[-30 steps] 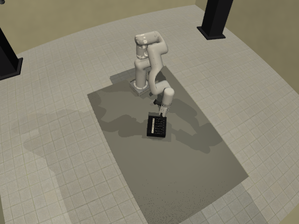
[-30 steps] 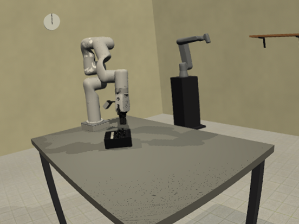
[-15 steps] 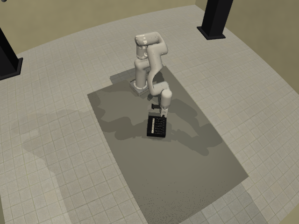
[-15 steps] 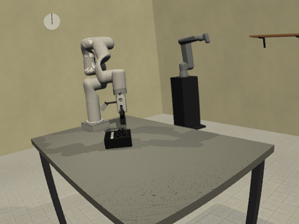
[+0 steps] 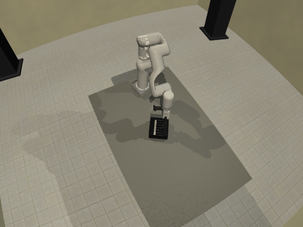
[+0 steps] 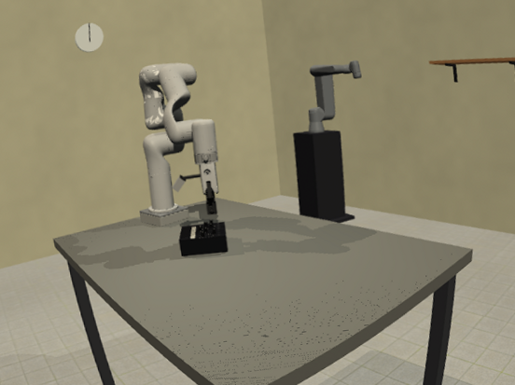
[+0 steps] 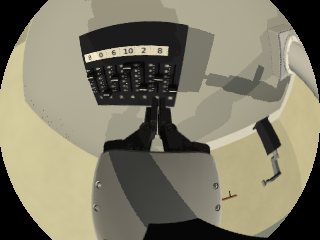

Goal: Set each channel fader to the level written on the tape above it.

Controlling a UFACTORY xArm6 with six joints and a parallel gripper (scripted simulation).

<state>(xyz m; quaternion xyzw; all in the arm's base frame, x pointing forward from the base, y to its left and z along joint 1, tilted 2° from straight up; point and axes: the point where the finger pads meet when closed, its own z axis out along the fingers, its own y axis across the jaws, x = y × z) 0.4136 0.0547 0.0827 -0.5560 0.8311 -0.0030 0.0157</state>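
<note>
My gripper is now 50 mm above the master fader cap and 20 mm past it.
</note>
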